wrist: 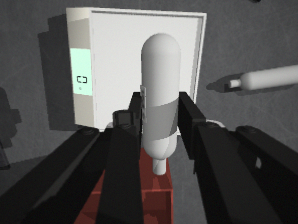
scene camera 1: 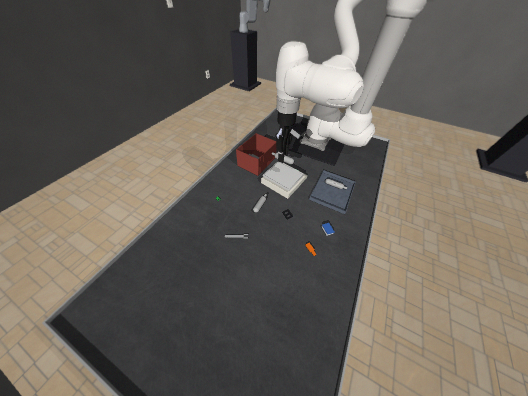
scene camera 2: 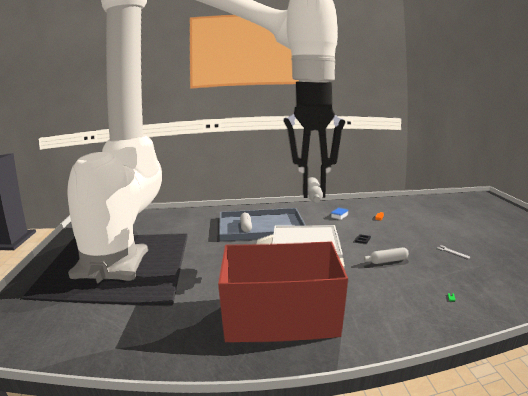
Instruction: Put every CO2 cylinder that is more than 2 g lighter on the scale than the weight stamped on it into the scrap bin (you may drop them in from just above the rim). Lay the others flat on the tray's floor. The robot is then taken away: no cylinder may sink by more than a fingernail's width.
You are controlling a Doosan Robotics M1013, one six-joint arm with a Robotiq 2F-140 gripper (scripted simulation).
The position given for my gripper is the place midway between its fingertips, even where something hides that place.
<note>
In view: my gripper (scene camera 2: 314, 195), a red scrap bin (scene camera 2: 302, 308) and a blue-grey tray (scene camera 2: 263, 222).
The red scrap bin also shows in scene camera 1 (scene camera 1: 261, 146). The blue-grey tray is seen too in scene camera 1 (scene camera 1: 332, 197). My gripper also shows in the wrist view (wrist: 159, 106). The wrist view misses the blue-grey tray: it is out of frame.
</note>
